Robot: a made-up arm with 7 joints. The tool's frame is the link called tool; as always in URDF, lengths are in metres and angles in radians. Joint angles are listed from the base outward.
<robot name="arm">
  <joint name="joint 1" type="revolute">
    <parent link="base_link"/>
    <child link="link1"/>
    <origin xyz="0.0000 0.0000 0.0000" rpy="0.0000 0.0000 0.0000"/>
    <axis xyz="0 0.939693 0.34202"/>
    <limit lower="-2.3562" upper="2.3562"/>
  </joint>
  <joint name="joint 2" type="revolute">
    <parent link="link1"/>
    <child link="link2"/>
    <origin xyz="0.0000 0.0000 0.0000" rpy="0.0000 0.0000 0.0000"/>
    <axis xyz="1 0 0"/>
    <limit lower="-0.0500" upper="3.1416"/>
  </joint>
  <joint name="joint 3" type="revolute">
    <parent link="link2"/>
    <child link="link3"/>
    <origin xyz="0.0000 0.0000 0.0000" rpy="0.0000 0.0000 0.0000"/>
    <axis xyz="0 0 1"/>
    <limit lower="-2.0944" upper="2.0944"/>
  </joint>
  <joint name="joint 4" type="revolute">
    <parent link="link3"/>
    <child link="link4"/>
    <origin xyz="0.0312 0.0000 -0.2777" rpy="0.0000 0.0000 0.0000"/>
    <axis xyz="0 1 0"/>
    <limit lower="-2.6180" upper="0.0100"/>
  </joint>
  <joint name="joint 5" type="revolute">
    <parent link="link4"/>
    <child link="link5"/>
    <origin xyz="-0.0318 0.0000 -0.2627" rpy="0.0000 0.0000 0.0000"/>
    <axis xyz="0 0 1"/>
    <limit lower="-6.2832" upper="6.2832"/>
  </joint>
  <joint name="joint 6" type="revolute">
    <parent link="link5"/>
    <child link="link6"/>
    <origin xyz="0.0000 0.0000 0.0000" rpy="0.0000 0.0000 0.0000"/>
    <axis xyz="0 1 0"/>
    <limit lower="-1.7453" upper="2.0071"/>
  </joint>
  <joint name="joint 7" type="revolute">
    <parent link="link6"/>
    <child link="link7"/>
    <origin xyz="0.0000 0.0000 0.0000" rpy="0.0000 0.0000 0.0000"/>
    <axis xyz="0 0 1"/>
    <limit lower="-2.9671" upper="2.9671"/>
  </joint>
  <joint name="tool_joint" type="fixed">
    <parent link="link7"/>
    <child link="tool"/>
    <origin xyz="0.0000 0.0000 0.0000" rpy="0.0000 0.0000 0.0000"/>
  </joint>
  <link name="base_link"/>
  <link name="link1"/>
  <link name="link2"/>
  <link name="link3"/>
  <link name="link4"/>
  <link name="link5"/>
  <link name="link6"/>
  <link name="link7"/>
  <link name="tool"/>
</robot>
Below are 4 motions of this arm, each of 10 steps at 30 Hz.
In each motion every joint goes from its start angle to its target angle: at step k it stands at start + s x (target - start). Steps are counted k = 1, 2, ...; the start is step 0. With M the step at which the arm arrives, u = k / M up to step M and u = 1 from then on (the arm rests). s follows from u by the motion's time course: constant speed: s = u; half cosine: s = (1 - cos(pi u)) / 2; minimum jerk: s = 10 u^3 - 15 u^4 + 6 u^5.
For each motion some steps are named. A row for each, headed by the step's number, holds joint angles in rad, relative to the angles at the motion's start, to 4 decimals.
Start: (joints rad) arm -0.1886 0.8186 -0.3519 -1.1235 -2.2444 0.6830 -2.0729
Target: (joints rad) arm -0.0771 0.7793 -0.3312 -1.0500 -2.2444 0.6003 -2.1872
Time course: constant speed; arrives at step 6
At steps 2, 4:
2: 0.0372 -0.0131 0.0069 0.0245 0.0000 -0.0276 -0.0381
4: 0.0743 -0.0262 0.0138 0.0490 0.0000 -0.0551 -0.0762

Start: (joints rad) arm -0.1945 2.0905 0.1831 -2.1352 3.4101 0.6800 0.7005
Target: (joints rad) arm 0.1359 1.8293 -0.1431 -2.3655 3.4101 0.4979 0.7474
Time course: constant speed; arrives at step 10
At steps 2, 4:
2: 0.0661 -0.0522 -0.0652 -0.0461 0.0000 -0.0364 0.0094
4: 0.1322 -0.1045 -0.1305 -0.0921 0.0000 -0.0728 0.0188

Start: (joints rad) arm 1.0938 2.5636 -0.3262 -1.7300 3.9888 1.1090 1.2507
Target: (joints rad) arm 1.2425 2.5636 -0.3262 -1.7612 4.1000 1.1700 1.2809
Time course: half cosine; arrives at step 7
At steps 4, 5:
4: 0.0909 0.0000 0.0000 -0.0191 0.0680 0.0373 0.0185
5: 0.1207 0.0000 0.0000 -0.0253 0.0903 0.0495 0.0245

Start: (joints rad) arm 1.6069 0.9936 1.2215 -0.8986 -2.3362 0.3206 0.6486
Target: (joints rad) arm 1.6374 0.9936 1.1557 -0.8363 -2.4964 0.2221 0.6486
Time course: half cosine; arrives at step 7
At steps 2, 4, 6, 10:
2: 0.0057 0.0000 -0.0124 0.0117 -0.0302 -0.0185 0.0000
4: 0.0186 0.0000 -0.0402 0.0381 -0.0979 -0.0602 0.0000
6: 0.0290 0.0000 -0.0625 0.0592 -0.1523 -0.0936 0.0000
10: 0.0305 0.0000 -0.0658 0.0623 -0.1602 -0.0985 0.0000

